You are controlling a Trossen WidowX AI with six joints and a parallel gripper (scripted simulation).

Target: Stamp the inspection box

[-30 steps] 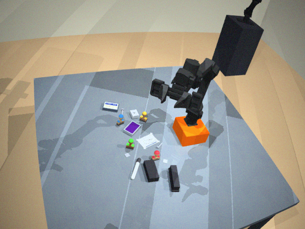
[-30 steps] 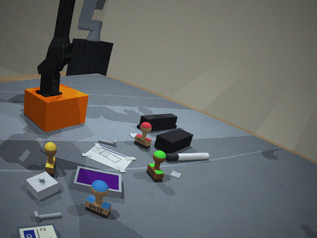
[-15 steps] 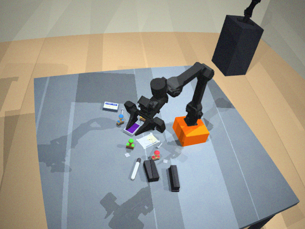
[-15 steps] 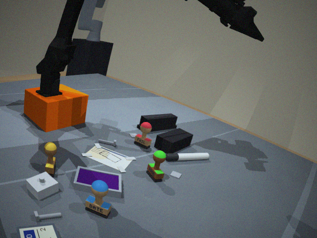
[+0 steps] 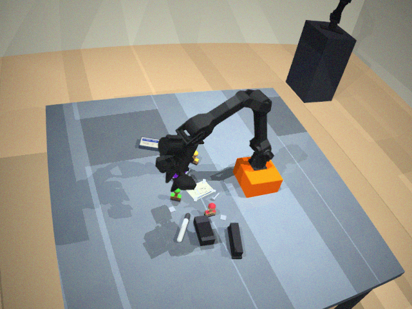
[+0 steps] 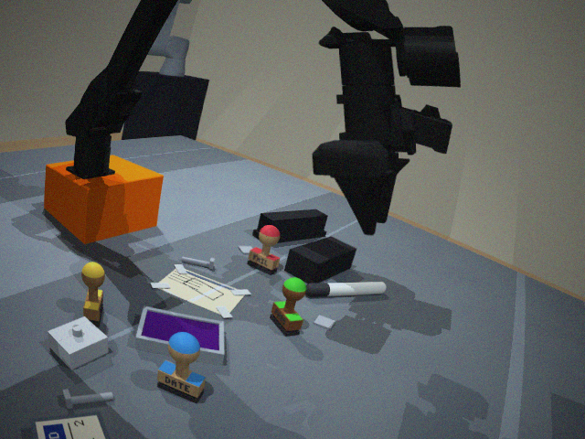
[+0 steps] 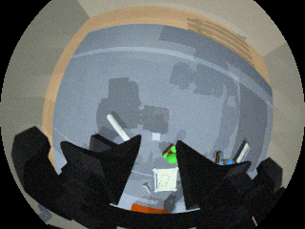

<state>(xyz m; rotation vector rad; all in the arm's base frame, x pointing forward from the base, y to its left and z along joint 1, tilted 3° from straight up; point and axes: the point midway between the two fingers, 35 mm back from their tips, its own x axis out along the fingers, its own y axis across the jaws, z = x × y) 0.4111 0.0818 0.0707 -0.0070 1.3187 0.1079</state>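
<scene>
Now: gripper tip 5 cm past the green stamp, 5 cm to the left of it and 12 cm above it. Also, from my gripper tip: red stamp (16 cm behind, 6 cm to the left, 12 cm below); then card (17 cm behind, 7 cm to the right, 14 cm below); then white marker (5 cm behind, 8 cm to the left, 13 cm below).
</scene>
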